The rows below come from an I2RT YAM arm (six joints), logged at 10 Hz.
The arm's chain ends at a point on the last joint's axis. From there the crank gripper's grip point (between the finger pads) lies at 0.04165 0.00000 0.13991 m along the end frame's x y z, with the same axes.
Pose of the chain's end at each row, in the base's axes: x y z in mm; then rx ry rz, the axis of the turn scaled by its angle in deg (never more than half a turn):
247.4 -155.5 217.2 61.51 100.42 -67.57
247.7 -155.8 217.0 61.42 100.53 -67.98
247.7 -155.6 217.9 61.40 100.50 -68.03
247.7 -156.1 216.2 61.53 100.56 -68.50
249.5 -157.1 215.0 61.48 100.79 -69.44
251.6 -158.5 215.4 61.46 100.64 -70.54
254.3 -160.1 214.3 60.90 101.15 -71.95
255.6 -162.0 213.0 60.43 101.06 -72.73
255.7 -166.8 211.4 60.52 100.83 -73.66
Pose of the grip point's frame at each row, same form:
250.3 -278.6 138.8 61.51 100.42 -67.57
249.9 -279.1 138.9 61.42 100.53 -67.98
249.8 -279.0 139.9 61.40 100.50 -68.03
248.7 -279.6 138.4 61.53 100.56 -68.50
248.7 -280.9 137.7 61.48 100.79 -69.44
249.0 -283.0 139.2 61.46 100.64 -70.54
249.5 -285.1 139.1 60.90 101.15 -71.95
250.1 -287.7 139.0 60.43 101.06 -72.73
248.5 -293.0 138.4 60.52 100.83 -73.66

